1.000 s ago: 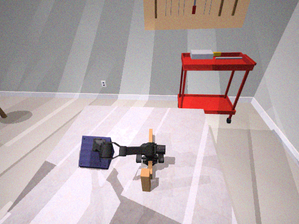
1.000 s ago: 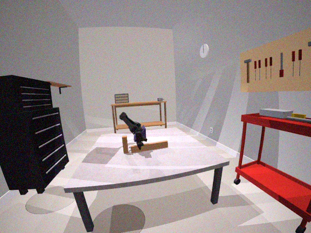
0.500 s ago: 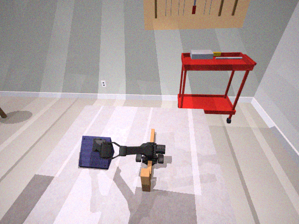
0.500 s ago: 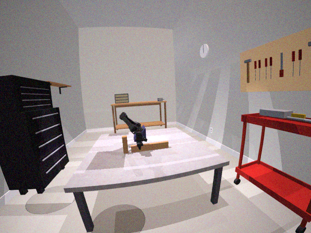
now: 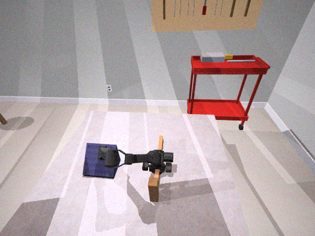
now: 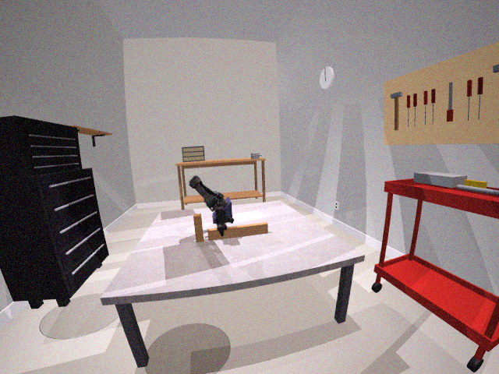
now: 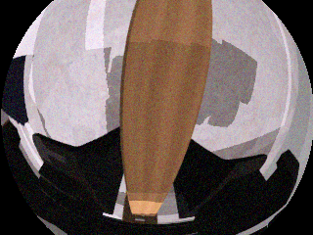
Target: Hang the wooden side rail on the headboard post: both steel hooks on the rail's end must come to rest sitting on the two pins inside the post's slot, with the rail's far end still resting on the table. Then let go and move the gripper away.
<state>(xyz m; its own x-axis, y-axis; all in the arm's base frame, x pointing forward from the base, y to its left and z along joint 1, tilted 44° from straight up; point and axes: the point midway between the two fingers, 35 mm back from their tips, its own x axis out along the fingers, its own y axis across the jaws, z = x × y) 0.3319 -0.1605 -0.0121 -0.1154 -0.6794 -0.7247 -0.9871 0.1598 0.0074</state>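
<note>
Now: the headboard post 150 mm to the right of my gripper tip, 60 mm above it and 20 mm behind it.
</note>
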